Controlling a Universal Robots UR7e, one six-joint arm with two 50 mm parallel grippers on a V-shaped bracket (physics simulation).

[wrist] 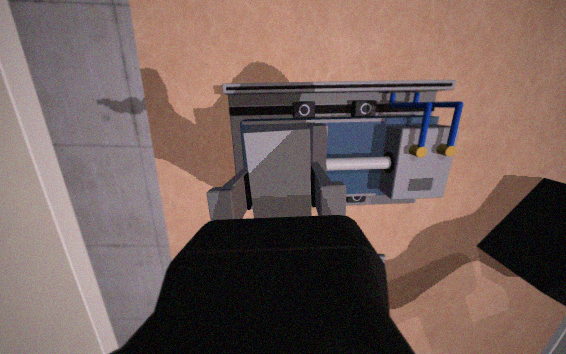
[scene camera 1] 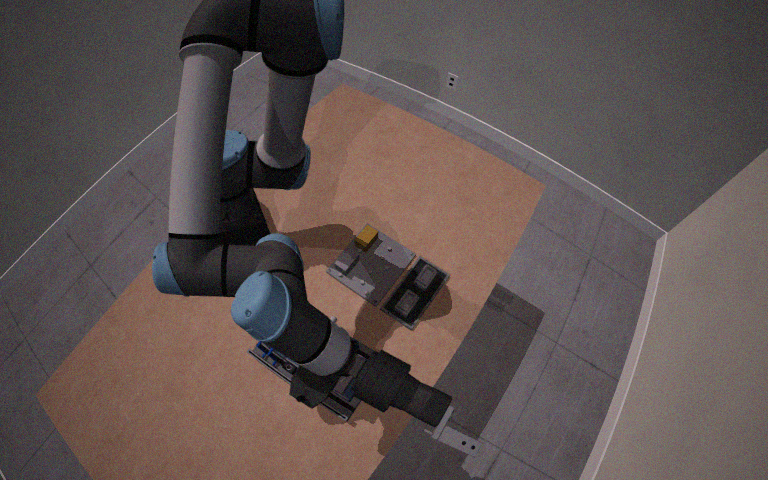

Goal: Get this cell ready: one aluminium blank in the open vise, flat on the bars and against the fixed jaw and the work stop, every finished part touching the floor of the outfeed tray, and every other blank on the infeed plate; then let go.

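Places are measured from the arm's base along level axes (x left, y back, z up), in metres.
Where they show: hand, its tool point: (wrist: 281, 183); arm's base, origin of its link: (scene camera 1: 227, 206).
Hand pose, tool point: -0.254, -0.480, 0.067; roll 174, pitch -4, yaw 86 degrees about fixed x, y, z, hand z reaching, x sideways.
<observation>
Things, the pixels of their top centre, and the offset from my tool point, as dx, dy, dz. "*": a spot on its surface instead.
- grey aluminium blank, centre of its top: (wrist: 281, 181) -0.007, +0.001, +0.014
- infeed plate, a spot on its surface: (scene camera 1: 402, 253) * +0.395, +0.008, -0.195
- grey block, centre of its top: (scene camera 1: 346, 258) +0.297, +0.131, -0.159
- yellow block, centre of its top: (scene camera 1: 366, 235) +0.384, +0.114, -0.159
- black outfeed tray, a spot on its surface: (scene camera 1: 433, 268) * +0.373, -0.089, -0.162
- vise rail, centre of its top: (wrist: 341, 86) (scene camera 1: 294, 384) -0.061, +0.090, -0.153
My gripper (wrist: 281, 185) is shut on a grey aluminium blank (wrist: 280, 155), held over the vise (wrist: 422, 172) (scene camera 1: 277, 365). The blank lies nearly square to the vise, close beside its moving jaw (wrist: 320, 145). The fixed jaw and work stop cannot be made out, and contact with the bars cannot be told. In the scene view the arm hides the fingers and blank. The infeed plate (scene camera 1: 402, 253) carries a grey block (scene camera 1: 346, 262) and a yellow block (scene camera 1: 367, 236) near its edges. Two finished parts (scene camera 1: 425, 276) (scene camera 1: 406, 302) lie in the black outfeed tray (scene camera 1: 434, 266).
The second gripper's pale end piece (scene camera 1: 459, 441) sticks out at the lower right; its grip cannot be told. Blue hoses (wrist: 454, 125) with brass fittings (wrist: 418, 151) rise from the vise cylinder. Black clamps (wrist: 304, 109) (wrist: 364, 108) sit along the vise rail (wrist: 340, 87).
</observation>
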